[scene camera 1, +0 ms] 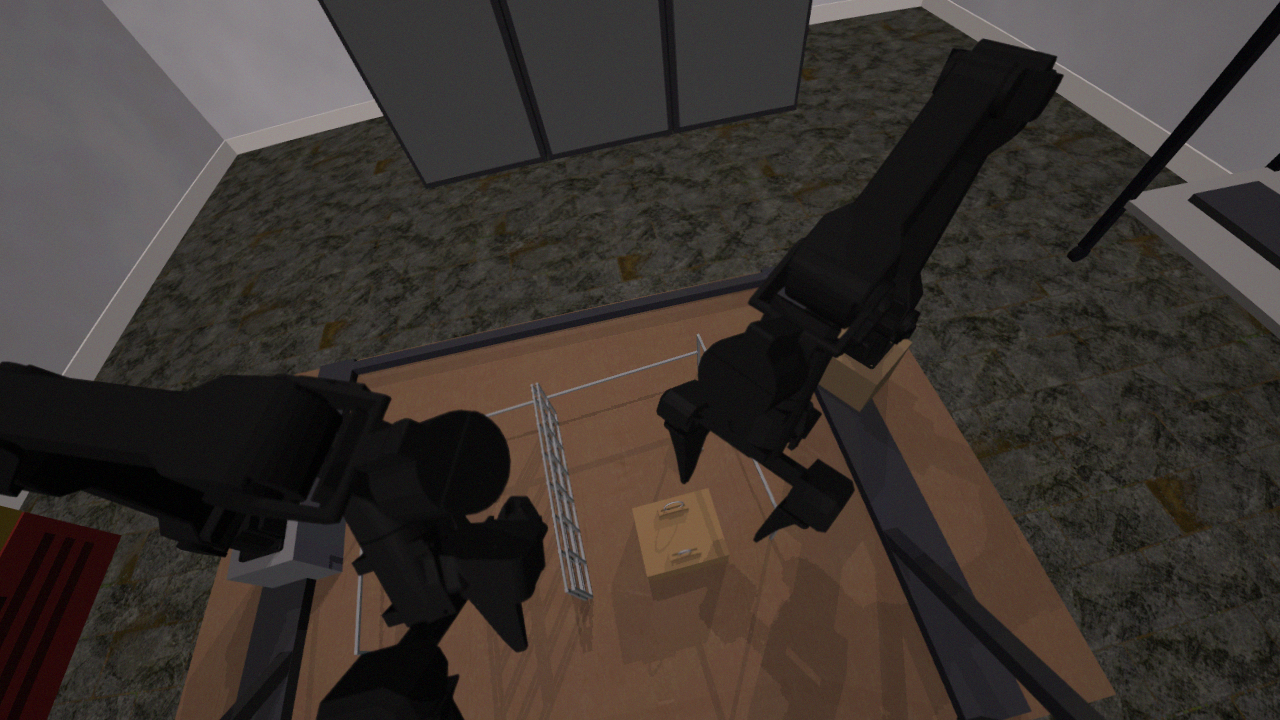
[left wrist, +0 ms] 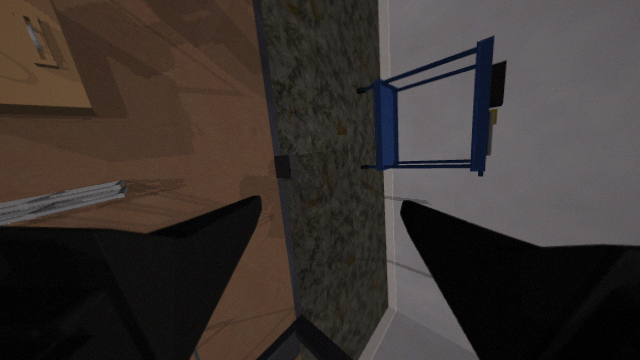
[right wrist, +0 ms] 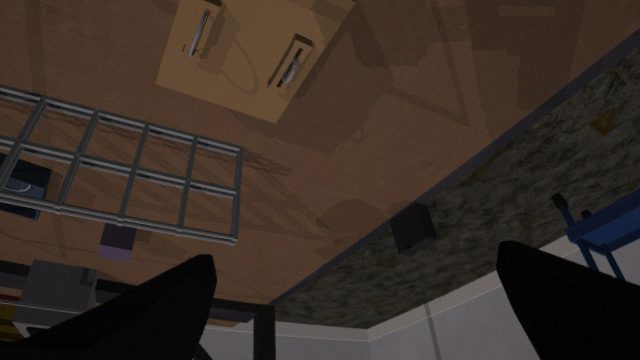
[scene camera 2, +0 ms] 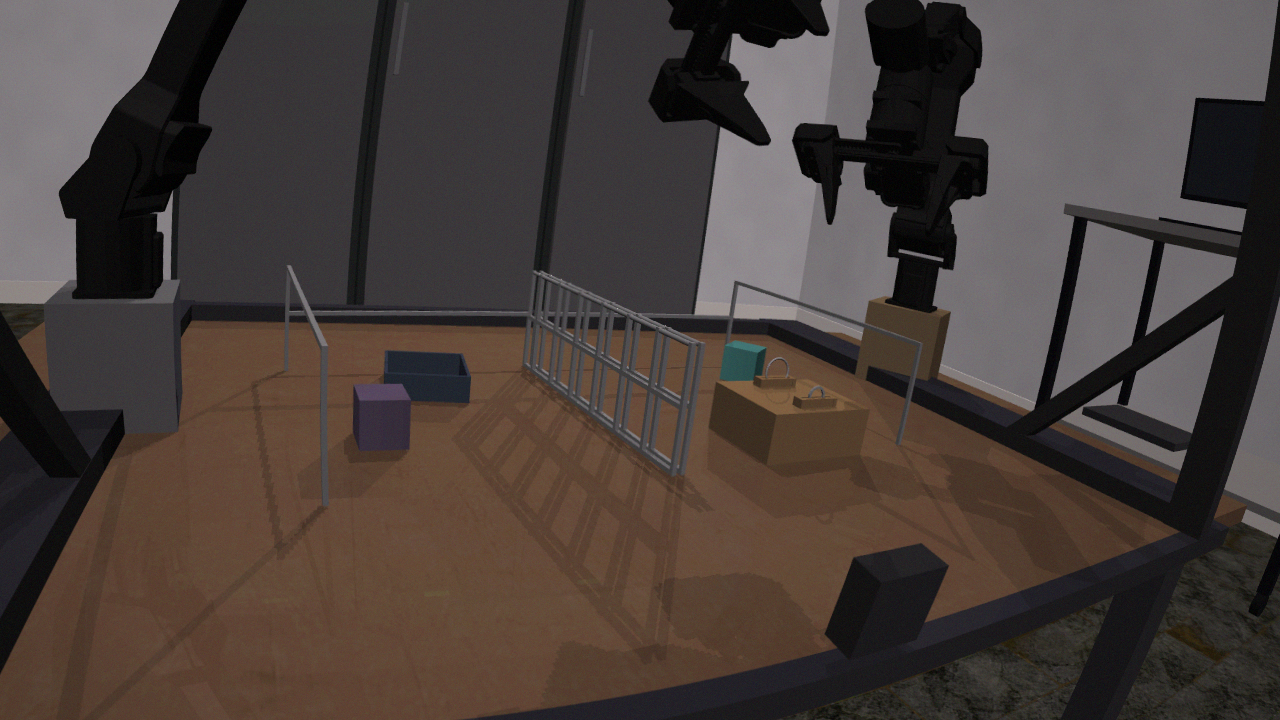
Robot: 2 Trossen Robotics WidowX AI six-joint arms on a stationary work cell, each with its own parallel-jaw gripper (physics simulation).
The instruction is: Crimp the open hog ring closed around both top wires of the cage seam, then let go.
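Places are measured from the left arm's base along level axes (x left, y up, z ahead), in millimetres.
Pixels of known places: left gripper, fingertip midpoint: [scene camera 1: 501, 698] [left wrist: 331, 204] [scene camera 2: 792, 91]; right gripper, fingertip midpoint: [scene camera 1: 719, 509] [right wrist: 355, 263] [scene camera 2: 877, 227]; left arm's base at its link origin: [scene camera 1: 265, 534] [scene camera 2: 117, 290]; right arm's base at its link origin: [scene camera 1: 864, 344] [scene camera 2: 911, 306].
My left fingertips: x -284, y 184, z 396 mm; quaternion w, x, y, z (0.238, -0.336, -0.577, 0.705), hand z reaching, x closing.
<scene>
Ahead of a thing's pixels: the offset from my left fingertips to its middle. "spot": to the spot under its first point.
The cage seam, a grey double-wire panel @(dx +242, dy -234, dz +26 mm) [scene camera 1: 559, 492] [scene camera 2: 612, 304], stands upright; its near end shows in the left wrist view. Two silvery rings stand in slotted holders on a tan block @(dx +130, dy -260, dz +171 mm) [scene camera 2: 814, 440] [right wrist: 235, 95]: a larger arch @(spot: dx +160, dy -216, dz +171 mm) [scene camera 2: 777, 360] [right wrist: 199, 34] and a smaller one @(spot: dx +99, dy -226, dz +165 mm) [scene camera 2: 815, 389] [right wrist: 289, 71]. No ring can be made out on the top wires. My right gripper [scene camera 1: 722, 510] [scene camera 2: 881, 223] [right wrist: 355, 263] is open and empty above the block's right side. My left gripper [scene camera 2: 794, 86] [left wrist: 331, 204] is open and empty, high up, left of the panel in scene camera 1.
A dark blue tray @(dx +326, dy -274, dz -110 mm) [scene camera 2: 426, 389] and a purple block @(dx +199, dy -266, dz -182 mm) [scene camera 2: 381, 420] stand left of the panel. A teal block @(dx +316, dy -266, dz +265 mm) [scene camera 2: 742, 362] stands behind the tan block. Thin wire frames @(spot: dx +198, dy -181, dz -243 mm) [scene camera 2: 307, 308] @(spot: dx +228, dy -183, dz +292 mm) [scene camera 2: 823, 311] rise on both sides. A dark block @(dx -151, dy -255, dz -9 mm) [scene camera 2: 886, 600] stands at the front edge.
</scene>
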